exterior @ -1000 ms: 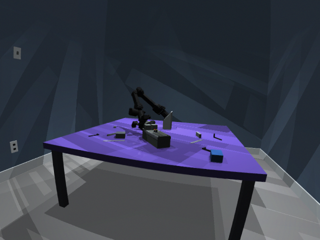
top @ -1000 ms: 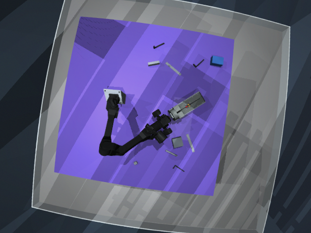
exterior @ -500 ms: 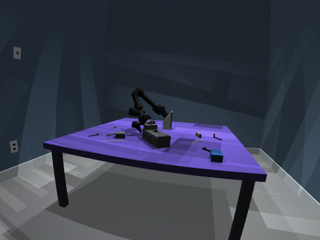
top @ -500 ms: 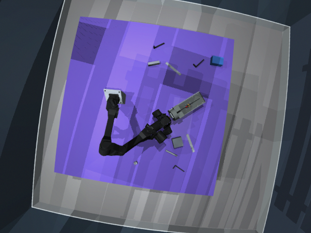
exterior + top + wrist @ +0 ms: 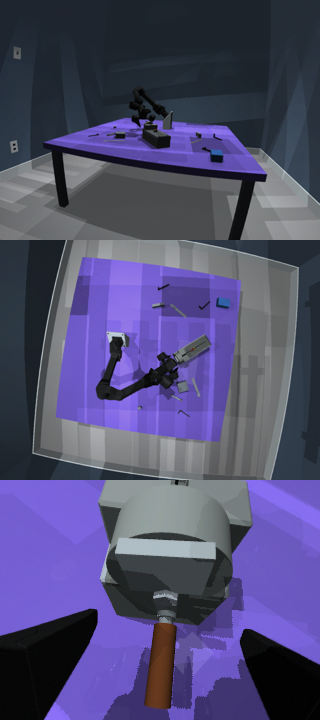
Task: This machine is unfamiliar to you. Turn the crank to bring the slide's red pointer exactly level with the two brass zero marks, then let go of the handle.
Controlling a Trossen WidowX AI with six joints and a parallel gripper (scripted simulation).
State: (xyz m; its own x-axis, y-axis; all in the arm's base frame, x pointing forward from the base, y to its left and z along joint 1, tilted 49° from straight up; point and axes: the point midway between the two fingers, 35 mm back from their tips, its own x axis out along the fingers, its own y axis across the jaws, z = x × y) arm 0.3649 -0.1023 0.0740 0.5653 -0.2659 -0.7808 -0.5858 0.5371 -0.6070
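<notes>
Right now the brown crank handle is 2 cm behind my gripper tip, 1 cm to the right of it and 2 cm below it. The rest, counted from my gripper tip: dark L-shaped key 10 cm ahead, 38 cm to the right, 7 cm below; red pointer 11 cm ahead, 9 cm to the left, 1 cm above; grey block 8 cm ahead, 17 cm to the right, 6 cm below.
</notes>
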